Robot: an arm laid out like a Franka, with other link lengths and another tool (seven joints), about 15 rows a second.
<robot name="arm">
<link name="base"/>
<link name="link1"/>
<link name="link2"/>
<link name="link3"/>
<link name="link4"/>
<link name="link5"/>
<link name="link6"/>
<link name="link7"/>
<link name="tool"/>
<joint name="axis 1" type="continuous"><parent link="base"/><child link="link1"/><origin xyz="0.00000 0.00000 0.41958"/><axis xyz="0 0 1"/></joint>
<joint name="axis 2" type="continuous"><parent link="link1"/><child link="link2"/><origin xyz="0.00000 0.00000 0.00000"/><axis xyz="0 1 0"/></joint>
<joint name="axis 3" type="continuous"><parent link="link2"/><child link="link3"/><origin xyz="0.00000 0.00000 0.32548"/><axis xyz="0 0 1"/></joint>
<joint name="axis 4" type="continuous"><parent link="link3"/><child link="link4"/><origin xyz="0.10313 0.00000 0.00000"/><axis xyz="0 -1 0"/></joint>
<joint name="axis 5" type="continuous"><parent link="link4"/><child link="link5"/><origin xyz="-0.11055 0.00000 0.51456"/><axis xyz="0 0 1"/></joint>
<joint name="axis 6" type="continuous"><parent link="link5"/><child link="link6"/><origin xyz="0.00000 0.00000 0.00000"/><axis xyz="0 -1 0"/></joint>
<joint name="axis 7" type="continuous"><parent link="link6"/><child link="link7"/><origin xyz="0.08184 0.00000 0.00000"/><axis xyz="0 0 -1"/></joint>
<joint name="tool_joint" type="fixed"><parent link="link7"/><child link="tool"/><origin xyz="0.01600 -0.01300 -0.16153" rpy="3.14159 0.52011 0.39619"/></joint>
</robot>
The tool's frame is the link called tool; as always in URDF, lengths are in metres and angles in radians. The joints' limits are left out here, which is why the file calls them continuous.
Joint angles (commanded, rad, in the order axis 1, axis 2, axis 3, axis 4, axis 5, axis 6, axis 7), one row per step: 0.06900 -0.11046 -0.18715 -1.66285 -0.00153 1.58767 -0.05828; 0.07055 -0.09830 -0.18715 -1.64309 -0.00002 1.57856 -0.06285; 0.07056 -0.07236 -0.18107 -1.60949 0.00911 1.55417 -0.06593; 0.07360 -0.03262 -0.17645 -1.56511 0.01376 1.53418 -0.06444; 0.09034 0.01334 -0.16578 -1.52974 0.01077 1.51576 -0.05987; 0.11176 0.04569 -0.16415 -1.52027 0.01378 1.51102 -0.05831; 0.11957 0.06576 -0.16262 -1.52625 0.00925 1.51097 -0.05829
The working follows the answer.
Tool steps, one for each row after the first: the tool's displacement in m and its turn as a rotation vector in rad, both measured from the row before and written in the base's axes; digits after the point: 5 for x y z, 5 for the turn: 0.00312 0.00148 0.00307 -0.00074 0.00131 0.00593; 0.00575 0.00640 0.00061 0.00560 0.01560 0.00937; 0.01074 0.00693 -0.00207 -0.00107 0.01490 0.00633; 0.01349 0.01998 -0.01221 -0.00841 0.02925 0.02294; 0.00981 0.01790 -0.01759 -0.00058 0.02729 0.02162; 0.00513 0.00655 -0.01787 -0.00647 0.02618 0.00930
Tool pose at each row, in the base's axes (x y z in m, rotation vector in rad; rounded; the steps above come from the unrounded poses): 0.67701 -0.09808 0.71489 2.93525 0.50043 -0.72174; 0.68013 -0.09660 0.71796 2.93153 0.50865 -0.72308; 0.68588 -0.09020 0.71857 2.92887 0.52627 -0.74523; 0.69661 -0.08327 0.71650 2.92150 0.53597 -0.76695; 0.71010 -0.06329 0.70429 2.89546 0.56631 -0.80834; 0.71991 -0.04539 0.68671 2.87678 0.59879 -0.84622; 0.72504 -0.03884 0.66883 2.85913 0.61038 -0.88418

